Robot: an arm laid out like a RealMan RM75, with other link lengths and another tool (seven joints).
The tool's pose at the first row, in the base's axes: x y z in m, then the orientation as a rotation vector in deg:
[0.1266 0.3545 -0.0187 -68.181 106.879 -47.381]
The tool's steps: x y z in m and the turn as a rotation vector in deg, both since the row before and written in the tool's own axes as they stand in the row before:
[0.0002 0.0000 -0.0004 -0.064 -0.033 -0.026]
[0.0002 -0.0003 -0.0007 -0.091 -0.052 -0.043]
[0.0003 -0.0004 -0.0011 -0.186 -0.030 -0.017]
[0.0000 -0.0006 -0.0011 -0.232 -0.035 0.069]
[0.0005 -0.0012 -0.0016 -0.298 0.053 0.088]
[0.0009 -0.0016 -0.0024 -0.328 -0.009 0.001]
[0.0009 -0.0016 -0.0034 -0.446 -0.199 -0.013]
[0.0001 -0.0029 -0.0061 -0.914 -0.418 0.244]
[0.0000 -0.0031 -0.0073 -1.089 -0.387 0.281]
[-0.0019 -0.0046 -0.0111 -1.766 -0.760 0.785]
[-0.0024 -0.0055 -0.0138 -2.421 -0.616 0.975]
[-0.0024 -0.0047 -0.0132 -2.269 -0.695 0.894]
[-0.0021 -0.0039 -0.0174 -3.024 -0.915 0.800]
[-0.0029 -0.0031 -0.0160 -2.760 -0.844 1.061]
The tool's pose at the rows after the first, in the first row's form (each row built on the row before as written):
[0.1262 0.3544 -0.0186 -68.254 106.880 -47.317]
[0.1257 0.3542 -0.0181 -68.365 106.875 -47.226]
[0.1249 0.3539 -0.0173 -68.503 106.958 -47.056]
[0.1242 0.3538 -0.0162 -68.582 107.104 -46.797]
[0.1232 0.3531 -0.0145 -68.664 107.370 -46.536]
[0.1216 0.3520 -0.0122 -68.866 107.564 -46.251]
[0.1192 0.3510 -0.0094 -69.192 107.670 -45.731]
[0.1153 0.3505 -0.0039 -69.580 107.999 -44.510]
[0.1106 0.3500 0.0025 -70.027 108.468 -43.138]
[0.1041 0.3509 0.0127 -70.420 109.257 -40.629]
[0.0962 0.3517 0.0255 -70.977 110.593 -37.534]
[0.0888 0.3524 0.0376 -71.505 111.698 -34.532]
[0.0779 0.3527 0.0519 -72.577 112.916 -30.701]
[0.0684 0.3534 0.0654 -73.169 114.135 -27.000]

